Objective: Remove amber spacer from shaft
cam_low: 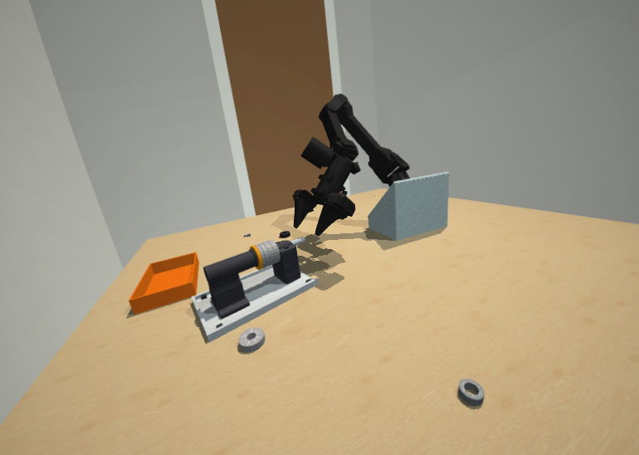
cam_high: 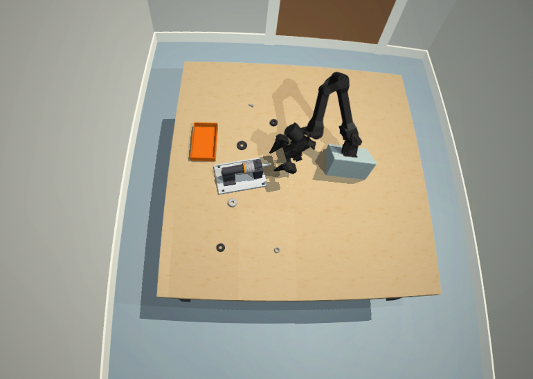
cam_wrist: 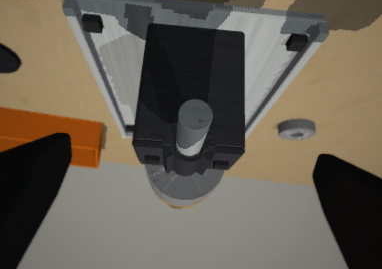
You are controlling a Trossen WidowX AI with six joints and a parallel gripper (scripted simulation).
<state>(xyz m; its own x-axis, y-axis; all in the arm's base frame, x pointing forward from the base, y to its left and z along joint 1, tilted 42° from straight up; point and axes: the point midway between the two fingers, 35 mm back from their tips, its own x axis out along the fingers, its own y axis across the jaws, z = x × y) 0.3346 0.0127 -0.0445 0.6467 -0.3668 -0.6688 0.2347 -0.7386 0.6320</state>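
Now: gripper tip 80 mm short of the grey shaft, 20 mm to the right of it and 20 mm above it. The rest, counted from my gripper tip: amber spacer: 130 mm ahead, 30 mm to the left, 20 mm below; orange tray: 330 mm ahead, 140 mm to the right, 90 mm below.
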